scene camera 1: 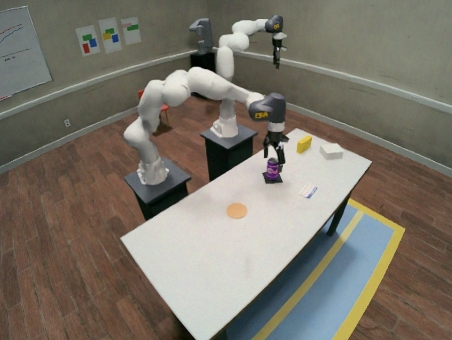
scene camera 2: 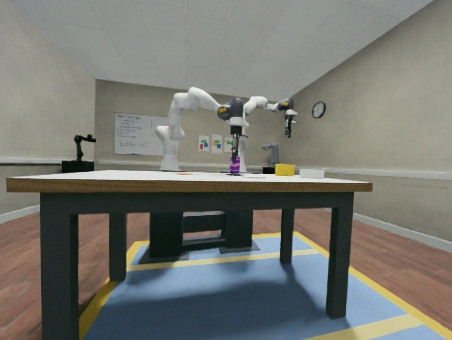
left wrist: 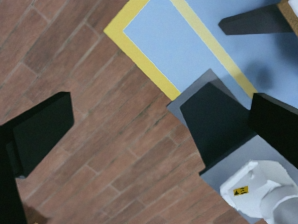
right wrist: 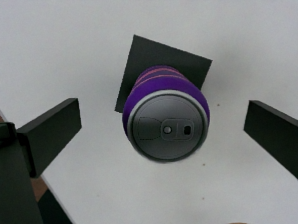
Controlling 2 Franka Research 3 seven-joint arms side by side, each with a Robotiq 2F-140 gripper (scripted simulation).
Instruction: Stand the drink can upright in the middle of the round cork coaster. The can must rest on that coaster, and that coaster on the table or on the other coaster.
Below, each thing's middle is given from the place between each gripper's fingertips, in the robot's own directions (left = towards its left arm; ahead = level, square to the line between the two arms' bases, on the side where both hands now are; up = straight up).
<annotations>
My right hand is 100 mm above the dark square coaster point(right wrist: 144, 53).
Now: left hand 490 mm short of the dark square coaster, 780 mm to the left of it and 410 mm above it.
</annotations>
